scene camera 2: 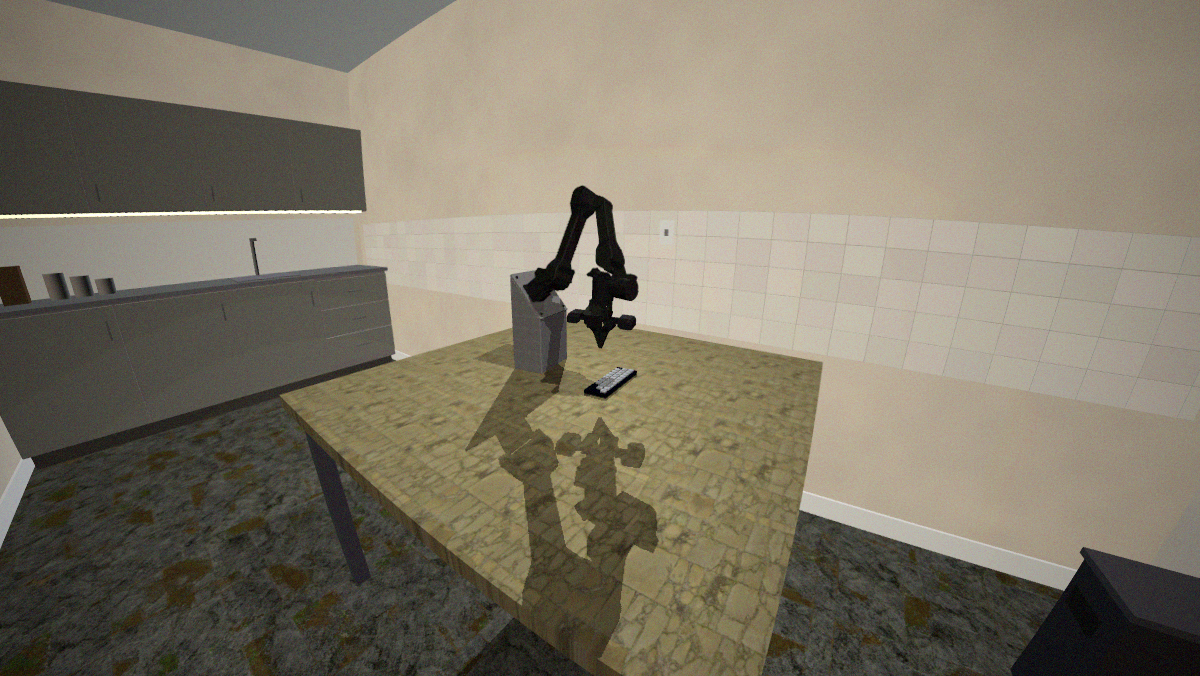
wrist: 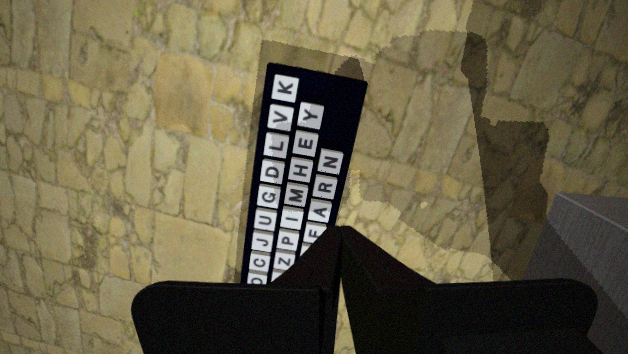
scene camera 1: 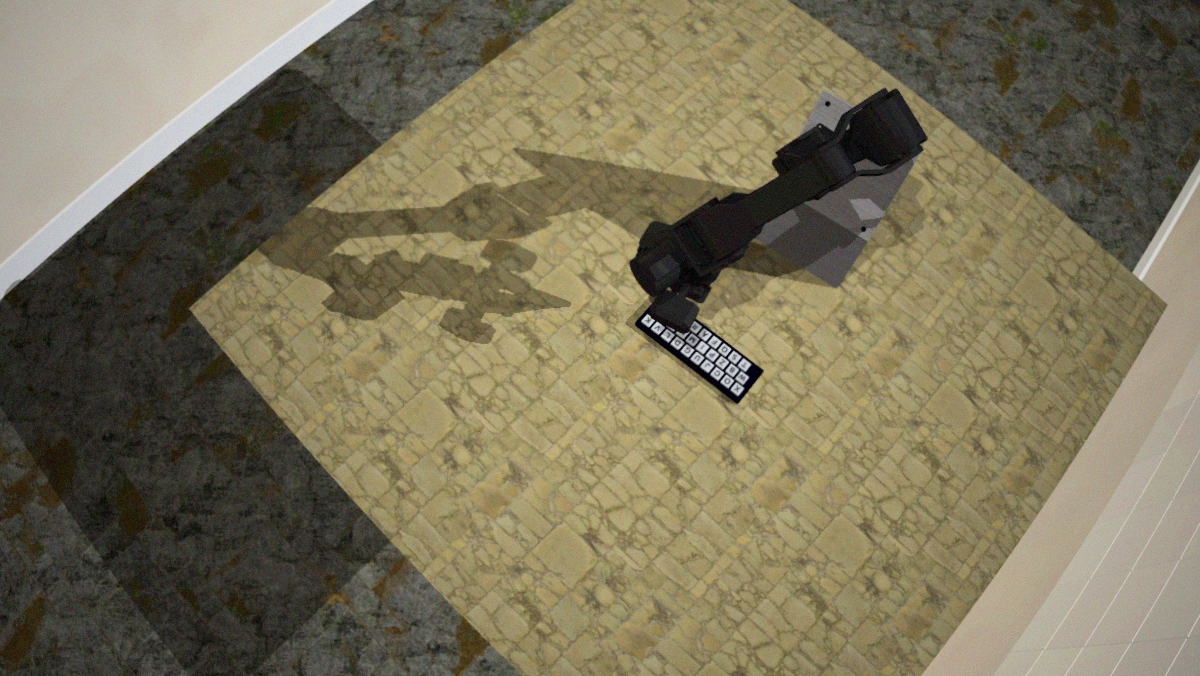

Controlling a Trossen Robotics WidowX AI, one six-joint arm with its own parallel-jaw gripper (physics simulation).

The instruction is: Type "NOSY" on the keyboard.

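Places are measured from the arm's base along level axes (x ahead, y left, z up), in centimetres.
Pixels of known places: gripper, between the fingertips: (scene camera 2: 600, 347) (wrist: 339, 236) (scene camera 1: 691, 293); arm's base, origin of its link: (scene camera 2: 533, 293).
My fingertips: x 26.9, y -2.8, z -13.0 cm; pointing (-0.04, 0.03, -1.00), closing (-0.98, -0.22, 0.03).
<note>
For each thing: its top centre in the pictures, then the offset to it from my fingertips. Level surfaces: height alone.
- black keyboard, centre of its top: (wrist: 292, 213) (scene camera 1: 700, 345) (scene camera 2: 612, 378) dz -10.6, dx +1.5, dy +4.7 cm
- N key, centre of its top: (wrist: 330, 162) dz -10.6, dx -0.4, dy +0.1 cm
- Y key, centre of its top: (wrist: 310, 116) dz -10.6, dx +1.7, dy -2.9 cm
- O key, centre of its top: (wrist: 256, 282) (scene camera 1: 727, 381) dz -10.6, dx +3.4, dy +11.9 cm
- S key, centre of its top: (scene camera 1: 734, 357) dz -10.6, dx -0.7, dy +10.3 cm
- stone-patterned table, height of its surface: dz -12.2 cm
The black keyboard (scene camera 1: 701, 359) (scene camera 2: 611, 382) (wrist: 300, 170) with white letter keys lies flat on the table. My gripper (scene camera 2: 600, 344) (wrist: 339, 236) is shut and empty, pointing down above the keyboard's level. In the wrist view its tips overlap the keyboard's long edge beside the partly covered F key. The N key (wrist: 330, 161) and Y key (wrist: 310, 115) show ahead of the tips; the O key (scene camera 1: 727, 381) (wrist: 257, 278) is partly cut off by the gripper in the wrist view. The S key (scene camera 1: 734, 356) shows in scene camera 1 but is hidden in the wrist view. The arm covers part of the keyboard's K end in scene camera 1.
The stone-patterned table (scene camera 1: 571, 470) (scene camera 2: 713, 453) bears the grey arm pedestal (scene camera 1: 839, 260) (scene camera 2: 527, 335) (wrist: 590, 240), which stands near the keyboard. Arm shadows fall over the table. A wall stands behind it, and a kitchen counter (scene camera 2: 209, 335) is at the left in scene camera 2.
</note>
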